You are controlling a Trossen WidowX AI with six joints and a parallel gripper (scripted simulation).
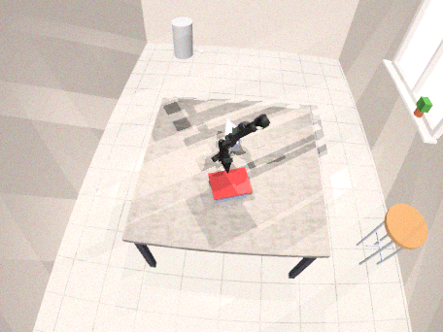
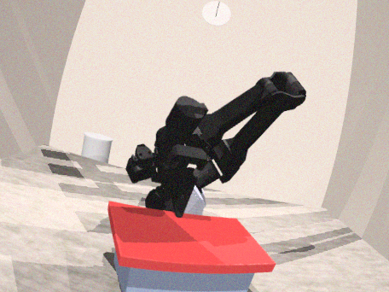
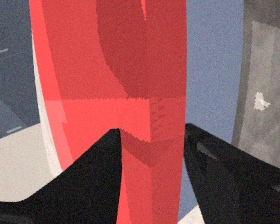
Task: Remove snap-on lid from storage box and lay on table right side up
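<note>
My gripper tip is 70 mm short of the lid and 20 mm to the right of it. Round my gripper tip: storage box: 70 mm ahead, 60 mm below, 20 mm to the left.
</note>
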